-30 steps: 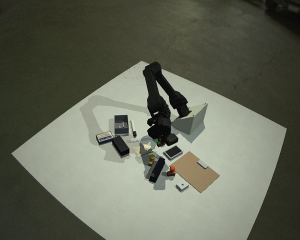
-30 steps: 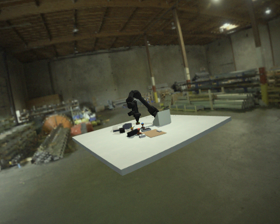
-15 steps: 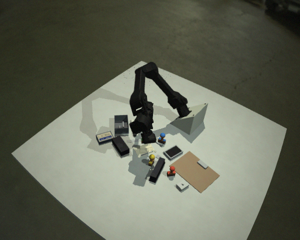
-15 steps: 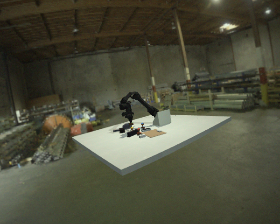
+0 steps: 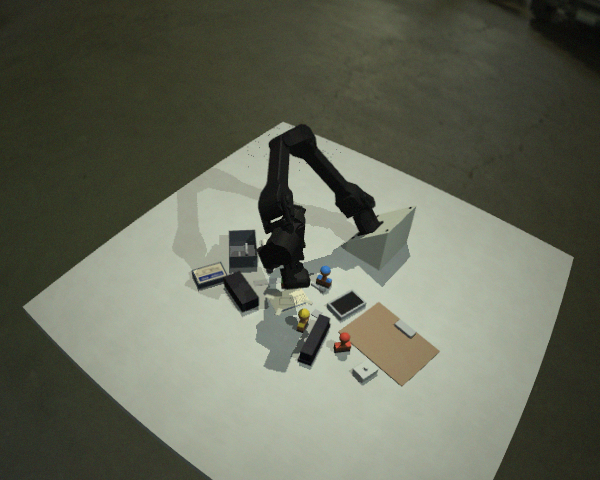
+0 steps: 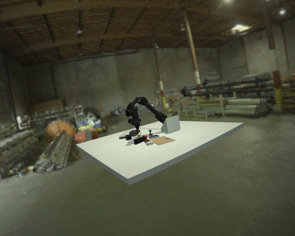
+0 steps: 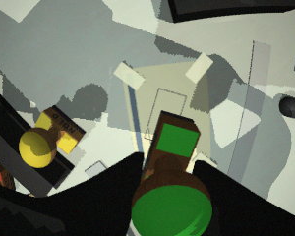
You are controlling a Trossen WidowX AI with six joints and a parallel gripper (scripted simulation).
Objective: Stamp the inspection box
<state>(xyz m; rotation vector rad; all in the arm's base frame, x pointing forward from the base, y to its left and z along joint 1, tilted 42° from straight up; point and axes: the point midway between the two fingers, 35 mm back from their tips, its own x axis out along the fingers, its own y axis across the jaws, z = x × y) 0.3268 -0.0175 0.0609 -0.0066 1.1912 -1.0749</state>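
Now: gripper tip 90 mm above the pale card and 10 mm past it. Also, from my gripper tip: yellow hold stamp: 80 mm to the left, 70 mm below, 40 mm ahead; green-knobbed stamp: right at my gripper tip; blue stamp: 120 mm behind, 70 mm below, 40 mm to the left.
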